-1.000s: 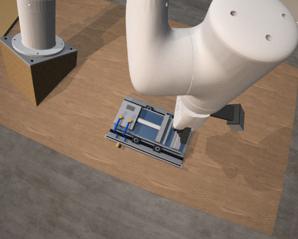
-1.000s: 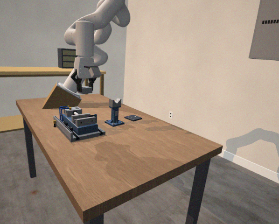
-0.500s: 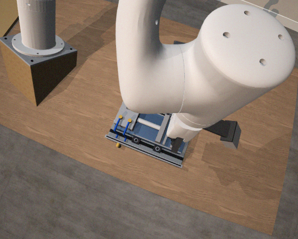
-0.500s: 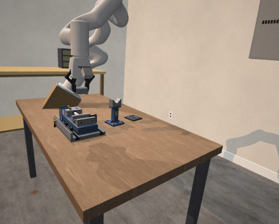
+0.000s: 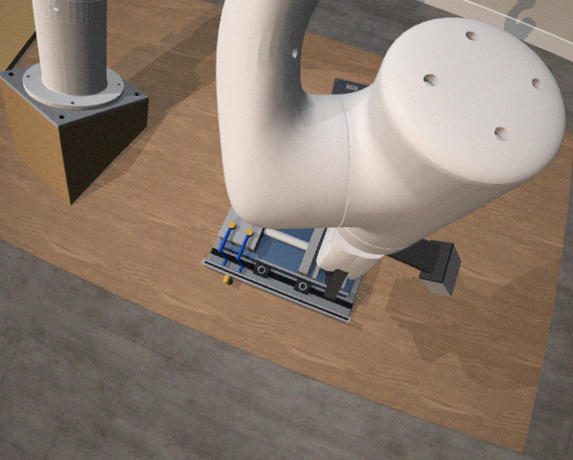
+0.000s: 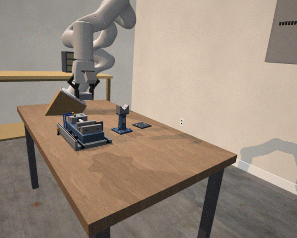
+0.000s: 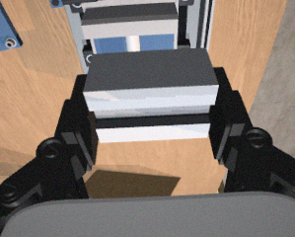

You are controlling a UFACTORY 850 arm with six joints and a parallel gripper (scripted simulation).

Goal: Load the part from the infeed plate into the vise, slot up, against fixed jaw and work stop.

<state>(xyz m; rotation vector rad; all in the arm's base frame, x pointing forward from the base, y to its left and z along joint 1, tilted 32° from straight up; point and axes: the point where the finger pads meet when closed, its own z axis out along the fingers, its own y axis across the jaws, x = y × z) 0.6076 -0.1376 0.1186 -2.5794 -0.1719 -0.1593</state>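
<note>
The part is right at my hand. Also, from my hand: work stop 1 cm behind, 7 cm to the left, 16 cm below; moving jaw 3 cm behind, 1 cm to the left, 17 cm below; fixed jaw 3 cm ahead, 2 cm to the left, 17 cm below.
</note>
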